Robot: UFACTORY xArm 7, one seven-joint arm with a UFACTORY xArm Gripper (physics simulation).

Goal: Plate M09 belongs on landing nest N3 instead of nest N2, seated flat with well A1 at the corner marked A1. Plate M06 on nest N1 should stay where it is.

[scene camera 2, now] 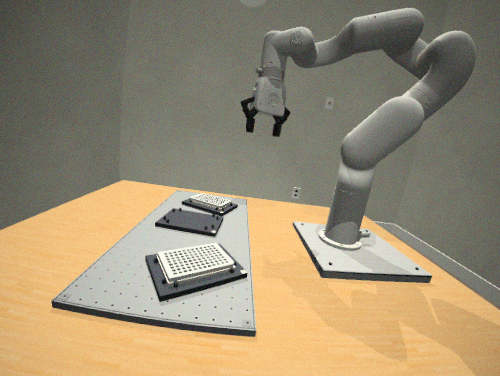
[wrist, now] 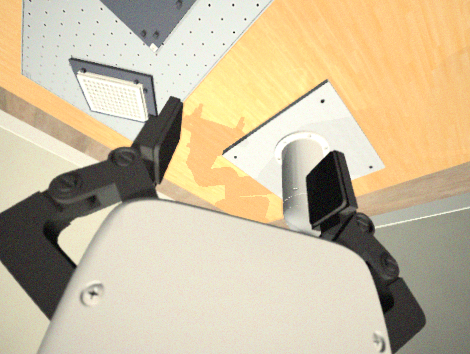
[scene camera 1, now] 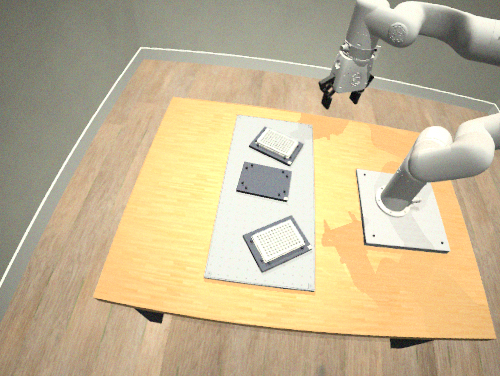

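Note:
Three dark nests stand in a row on a grey perforated board. The near nest (scene camera 1: 254, 249) (scene camera 2: 156, 277) (wrist: 150, 85) carries a white well plate (scene camera 1: 278, 241) (scene camera 2: 197, 260) (wrist: 112, 96). The middle nest (scene camera 1: 265, 180) (scene camera 2: 189, 221) (wrist: 150, 17) is empty, with pegs showing and a small white corner mark. The far nest (scene camera 1: 256, 145) (scene camera 2: 227, 209) carries another white well plate (scene camera 1: 278, 142) (scene camera 2: 211, 201). I cannot read plate names, nest numbers or well A1. My gripper (scene camera 1: 341, 102) (scene camera 2: 263, 132) (wrist: 253, 142) is open and empty, high above the table, apart from both plates.
The grey board (scene camera 1: 230, 240) (scene camera 2: 100, 290) (wrist: 55, 45) lies on the wooden table (scene camera 1: 165, 200) (scene camera 2: 30, 250) (wrist: 390, 75). The arm's base plate (scene camera 1: 372, 220) (scene camera 2: 320, 255) (wrist: 350, 130) is right of the board in both scene views. The arm's shadow falls between them.

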